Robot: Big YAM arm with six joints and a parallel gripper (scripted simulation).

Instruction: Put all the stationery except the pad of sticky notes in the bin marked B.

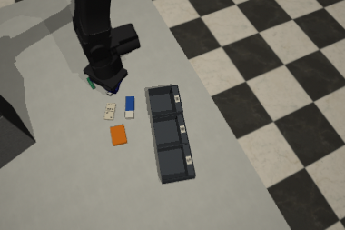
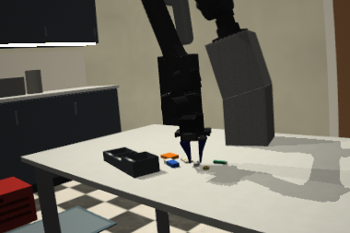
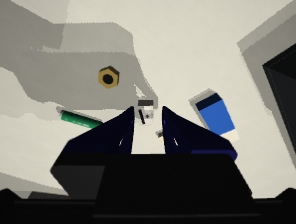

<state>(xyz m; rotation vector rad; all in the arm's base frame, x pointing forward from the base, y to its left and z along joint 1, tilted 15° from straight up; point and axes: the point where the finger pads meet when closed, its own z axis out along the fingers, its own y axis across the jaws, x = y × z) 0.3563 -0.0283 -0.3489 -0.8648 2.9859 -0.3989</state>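
Now: hand 10 mm past the binder clip and 10 mm above it. Also, from my hand: domino 60 mm to the right, 30 mm behind, 10 mm below; brass nut 50 mm to the left, 10 mm below, 10 mm ahead; green stick 50 mm to the left, 50 mm behind, 10 mm below.
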